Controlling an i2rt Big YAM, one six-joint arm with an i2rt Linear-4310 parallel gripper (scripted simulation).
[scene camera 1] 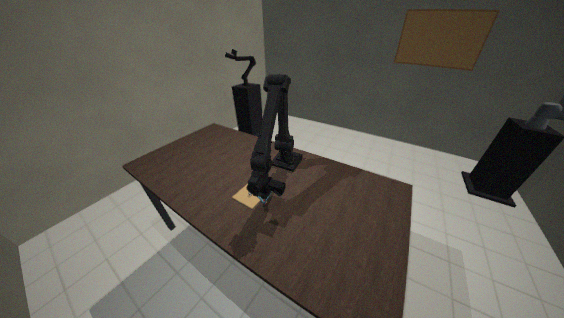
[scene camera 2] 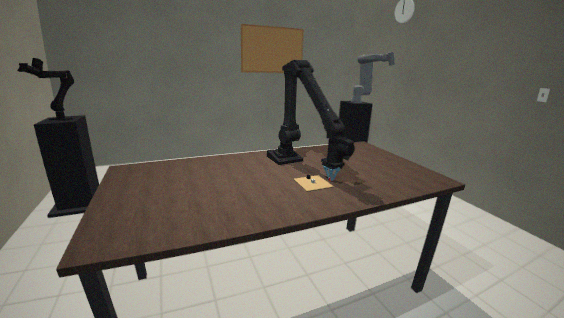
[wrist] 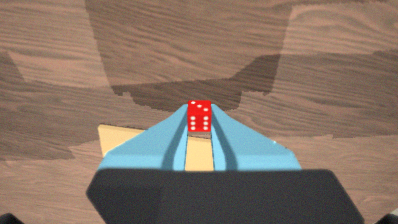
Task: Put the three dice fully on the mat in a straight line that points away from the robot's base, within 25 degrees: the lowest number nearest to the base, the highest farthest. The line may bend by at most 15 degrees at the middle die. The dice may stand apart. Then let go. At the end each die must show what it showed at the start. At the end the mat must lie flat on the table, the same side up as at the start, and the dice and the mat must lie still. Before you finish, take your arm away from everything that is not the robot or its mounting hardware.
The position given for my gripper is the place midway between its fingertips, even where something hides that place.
In view: my gripper (wrist: 199,111) and a tan mat (wrist: 199,155).
